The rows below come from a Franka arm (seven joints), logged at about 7 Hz.
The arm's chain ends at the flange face. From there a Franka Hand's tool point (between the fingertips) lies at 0.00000 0.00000 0.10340 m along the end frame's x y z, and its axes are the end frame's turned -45 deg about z.
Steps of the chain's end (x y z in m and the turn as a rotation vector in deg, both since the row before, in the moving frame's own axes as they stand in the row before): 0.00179, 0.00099, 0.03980, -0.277, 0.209, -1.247; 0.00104, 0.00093, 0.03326, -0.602, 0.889, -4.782; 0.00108, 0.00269, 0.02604, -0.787, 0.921, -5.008; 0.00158, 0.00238, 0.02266, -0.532, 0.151, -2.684; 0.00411, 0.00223, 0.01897, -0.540, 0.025, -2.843; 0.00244, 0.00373, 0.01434, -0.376, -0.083, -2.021; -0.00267, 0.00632, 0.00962, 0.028, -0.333, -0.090
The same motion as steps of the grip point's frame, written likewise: 0.00049, 0.00259, 0.03980, -0.344, -0.048, -1.247; 0.00052, 0.00328, 0.03324, -1.054, 0.203, -4.782; -0.00087, 0.00483, 0.02602, -1.208, 0.095, -5.008; -0.00103, 0.00368, 0.02266, -0.483, -0.269, -2.684; 0.00069, 0.00522, 0.01897, -0.400, -0.364, -2.843; -0.00149, 0.00475, 0.01434, -0.207, -0.325, -2.021; -0.00675, 0.00212, 0.00962, 0.255, -0.216, -0.090
